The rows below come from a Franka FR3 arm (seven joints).
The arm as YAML. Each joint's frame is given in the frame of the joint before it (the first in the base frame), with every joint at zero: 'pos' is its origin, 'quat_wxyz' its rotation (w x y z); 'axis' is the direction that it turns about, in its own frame. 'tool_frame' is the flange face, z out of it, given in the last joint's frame.
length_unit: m
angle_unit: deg
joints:
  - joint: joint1
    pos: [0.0, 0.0, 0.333]
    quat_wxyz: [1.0, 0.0, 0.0, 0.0]
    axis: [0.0, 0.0, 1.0]
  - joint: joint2
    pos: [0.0, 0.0, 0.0]
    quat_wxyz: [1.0, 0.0, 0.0, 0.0]
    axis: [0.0, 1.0, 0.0]
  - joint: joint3
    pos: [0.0, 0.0, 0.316]
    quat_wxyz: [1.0, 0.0, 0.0, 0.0]
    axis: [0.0, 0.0, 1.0]
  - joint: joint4
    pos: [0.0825, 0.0, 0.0]
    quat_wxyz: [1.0, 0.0, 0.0, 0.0]
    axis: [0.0, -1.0, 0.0]
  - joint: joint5
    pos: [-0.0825, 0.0, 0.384]
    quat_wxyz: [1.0, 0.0, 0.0, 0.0]
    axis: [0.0, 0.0, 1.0]
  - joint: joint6
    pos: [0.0, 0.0, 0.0]
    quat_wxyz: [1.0, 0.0, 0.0, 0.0]
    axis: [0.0, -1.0, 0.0]
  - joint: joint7
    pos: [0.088, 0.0, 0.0]
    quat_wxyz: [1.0, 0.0, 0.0, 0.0]
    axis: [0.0, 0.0, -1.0]
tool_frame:
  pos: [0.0, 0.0, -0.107]
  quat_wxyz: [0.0, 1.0, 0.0, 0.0]
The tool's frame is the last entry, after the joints.
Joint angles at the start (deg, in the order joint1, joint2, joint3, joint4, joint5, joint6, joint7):
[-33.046 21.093 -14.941 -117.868 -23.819 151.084 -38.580]
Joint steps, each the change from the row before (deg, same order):
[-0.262 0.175 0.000 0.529 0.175 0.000 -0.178]
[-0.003 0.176 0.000 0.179 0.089 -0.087 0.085]
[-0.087 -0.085 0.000 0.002 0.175 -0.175 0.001]
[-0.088 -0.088 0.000 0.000 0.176 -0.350 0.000]
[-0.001 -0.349 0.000 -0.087 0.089 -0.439 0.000]
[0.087 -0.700 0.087 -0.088 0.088 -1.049 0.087]
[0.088 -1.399 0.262 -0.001 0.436 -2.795 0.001]
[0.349 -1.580 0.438 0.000 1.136 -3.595 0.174]
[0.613 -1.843 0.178 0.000 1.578 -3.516 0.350]
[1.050 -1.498 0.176 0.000 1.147 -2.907 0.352]
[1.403 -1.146 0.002 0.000 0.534 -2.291 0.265]
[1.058 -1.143 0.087 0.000 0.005 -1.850 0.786]
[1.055 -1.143 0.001 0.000 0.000 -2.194 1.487]
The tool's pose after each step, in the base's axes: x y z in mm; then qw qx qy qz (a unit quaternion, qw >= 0). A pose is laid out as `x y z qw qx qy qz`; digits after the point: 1 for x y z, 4 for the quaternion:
421.6 -448.3 283.5 0.1911 0.9758 0.0997 -0.0360
422.0 -448.9 282.8 0.1907 0.9760 0.0984 -0.0364
421.1 -449.6 283.5 0.1898 0.9764 0.0960 -0.0366
419.8 -450.2 283.8 0.1880 0.9770 0.0934 -0.0380
418.9 -450.0 286.1 0.1869 0.9773 0.0916 -0.0390
418.5 -448.5 290.9 0.1847 0.9779 0.0890 -0.0413
417.0 -445.8 300.6 0.1769 0.9795 0.0826 -0.0492
417.2 -439.4 310.8 0.1632 0.9822 0.0725 -0.0574
417.4 -432.4 324.0 0.1493 0.9851 0.0586 -0.0613
421.5 -422.0 334.4 0.1381 0.9869 0.0531 -0.0643
427.6 -410.2 342.4 0.1309 0.9875 0.0554 -0.0681
432.1 -400.4 351.0 0.1283 0.9877 0.0546 -0.0708
435.0 -391.1 359.1 0.1247 0.9882 0.0466 -0.0754

